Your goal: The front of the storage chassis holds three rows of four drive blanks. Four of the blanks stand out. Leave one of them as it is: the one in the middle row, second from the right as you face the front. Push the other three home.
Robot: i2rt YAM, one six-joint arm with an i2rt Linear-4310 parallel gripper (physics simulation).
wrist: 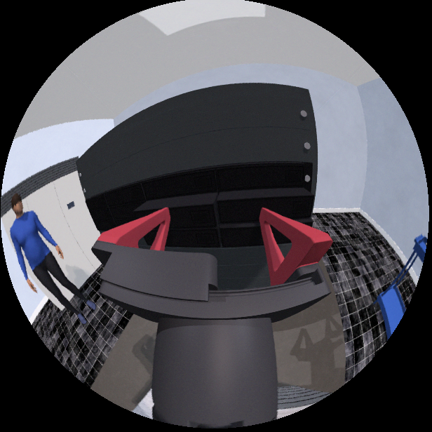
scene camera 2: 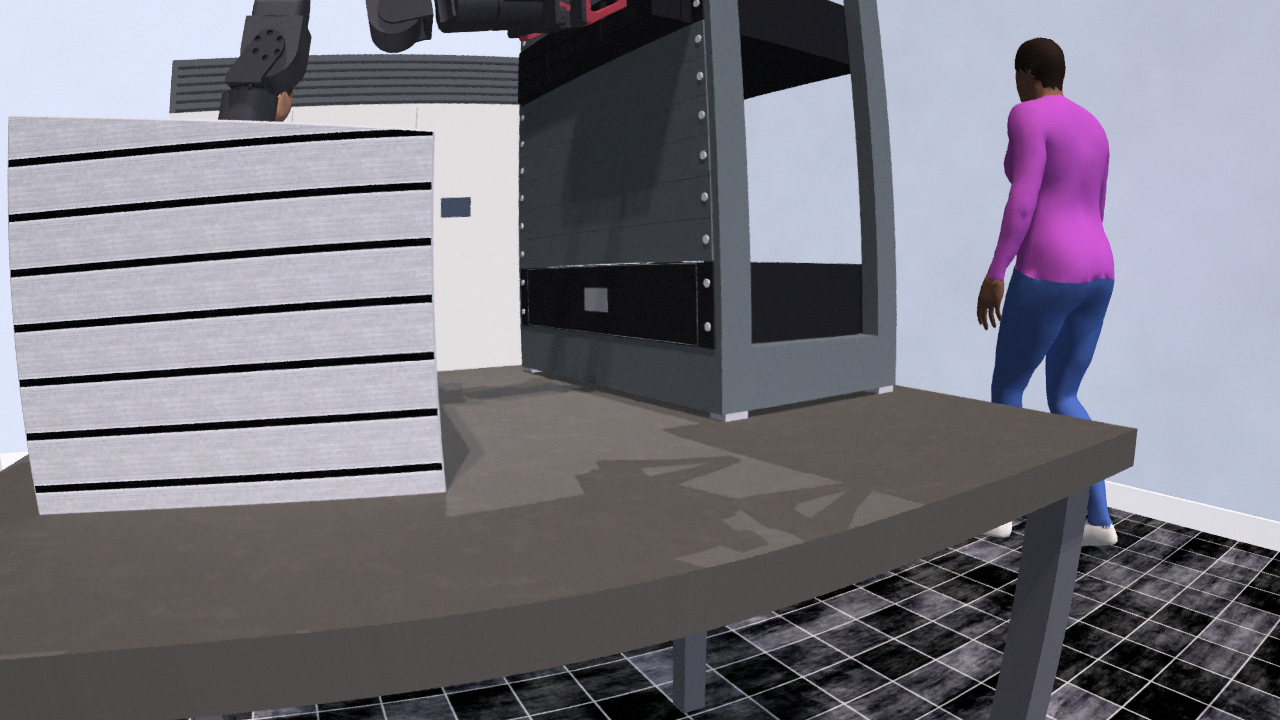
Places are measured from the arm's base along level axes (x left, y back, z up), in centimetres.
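Pixels of known places: gripper, fingertip midpoint: (scene camera 2: pixel 600 7).
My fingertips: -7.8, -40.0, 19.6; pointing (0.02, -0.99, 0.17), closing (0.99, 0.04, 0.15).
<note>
Behind a point stands the place of what it marks, as x, y, z.
The black storage chassis (scene camera 2: pixel 792 44) @(-21.1, -59.0, 15.3) sits high in the rack. In the wrist view, its dark front is seen at a slant and the blanks are hard to tell apart. A middle-row blank (wrist: pixel 192 217), second from the right, shows a lighter top ledge and stands out. The rightmost middle-row blank (wrist: pixel 240 210) also shows a top ledge. Below it, the rightmost bottom-row blank (wrist: pixel 240 238) has a thinner ledge; how far it stands out is unclear. My gripper (wrist: pixel 214 212) is open and empty, its red fingertips in front of the chassis. Part of it shows at the top edge in the scene view.
Grey panels (scene camera 2: pixel 617 192) @(-3.3, -45.5, -3.1) (wrist: pixel 210 145) with screws fill other rack places. A black unit (scene camera 2: pixel 644 304) @(-8.9, -44.9, -16.7) with a pale label sits low in the rack. A striped silver box (scene camera 2: pixel 223 322) @(-22.9, 3.9, -14.9) stands on the table (scene camera 2: pixel 268 573) @(-37.0, 4.4, -28.2). A person in magenta (scene camera 2: pixel 1065 188) stands beyond the table.
</note>
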